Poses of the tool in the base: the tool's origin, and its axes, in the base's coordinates. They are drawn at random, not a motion.
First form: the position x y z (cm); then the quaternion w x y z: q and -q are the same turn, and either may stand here.
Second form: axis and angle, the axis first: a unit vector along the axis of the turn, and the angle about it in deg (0 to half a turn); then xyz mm. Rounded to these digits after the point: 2 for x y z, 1 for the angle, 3 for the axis.
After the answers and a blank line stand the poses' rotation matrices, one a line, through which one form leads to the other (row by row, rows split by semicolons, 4 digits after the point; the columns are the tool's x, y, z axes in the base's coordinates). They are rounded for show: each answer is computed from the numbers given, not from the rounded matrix.
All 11 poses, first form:
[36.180 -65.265 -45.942 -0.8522 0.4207 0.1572 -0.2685]
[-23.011 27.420 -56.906 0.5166 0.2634 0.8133 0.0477]
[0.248 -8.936 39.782 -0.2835 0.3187 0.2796 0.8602]
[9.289 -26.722 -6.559 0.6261 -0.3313 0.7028 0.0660]
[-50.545 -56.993 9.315 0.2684 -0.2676 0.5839 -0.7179]
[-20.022 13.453 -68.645 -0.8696 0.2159 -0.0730 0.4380]
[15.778 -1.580 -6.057 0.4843 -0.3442 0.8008 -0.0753]
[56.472 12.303 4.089 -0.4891 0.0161 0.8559 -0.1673]
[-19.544 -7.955 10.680 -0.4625 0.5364 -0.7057 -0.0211]
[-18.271 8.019 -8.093 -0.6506 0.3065 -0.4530 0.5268]
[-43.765 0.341 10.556 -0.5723 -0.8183 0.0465 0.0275]
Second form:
[-0.804 -0.300 0.513 63.1 361.80 -652.65 -459.42]
[0.308 0.950 0.056 117.8 -230.11 274.20 -569.06]
[-0.332 -0.292 -0.897 147.1 2.48 -89.36 397.82]
[-0.425 0.901 0.085 102.5 92.89 -267.22 -65.59]
[-0.278 0.606 -0.745 148.9 -505.45 -569.93 93.15]
[-0.437 0.148 -0.887 59.2 -200.22 134.53 -686.45]
[-0.393 0.915 -0.086 122.1 157.78 -15.80 -60.57]
[-0.018 -0.981 0.192 121.4 564.72 123.03 40.89]
[-0.605 0.796 0.024 124.9 -195.44 -79.55 106.80]
[-0.404 0.597 -0.694 98.8 -182.71 80.19 -80.93]
[0.998 -0.057 -0.034 110.2 -437.65 3.41 105.56]

0.8064 -0.3254 -0.4938; 0.5899 0.5019 0.6326; 0.0420 -0.8014 0.5966
-0.3275 0.3792 0.8654; 0.4777 0.8567 -0.1946; -0.8152 0.3497 -0.4617
-0.6361 0.6659 0.3897; -0.3095 -0.6829 0.6617; 0.7068 0.3003 0.6405
0.0035 -0.5483 0.8363; -0.3830 0.7718 0.5076; -0.9237 -0.3221 -0.2073
-0.7127 0.0729 0.6977; -0.6979 -0.1740 -0.6947; 0.0708 -0.9820 0.1749
0.6057 0.7303 0.3161; -0.7933 0.5231 0.3115; 0.0622 -0.4394 0.8961
-0.2939 -0.4783 0.8275; -0.6242 0.7517 0.2128; -0.7238 -0.4540 -0.5196
-0.5211 -0.1361 -0.8426; 0.1912 0.9435 -0.2706; 0.8318 -0.3021 -0.4656
0.0032 -0.7765 0.6301; -0.7375 0.4237 0.5259; -0.6753 -0.4663 -0.5713
0.0345 0.4078 0.9124; -0.9632 0.2570 -0.0785; -0.2665 -0.8761 0.4017
0.9942 -0.0446 -0.0982; -0.1076 -0.3407 -0.9340; 0.0082 0.9391 -0.3435

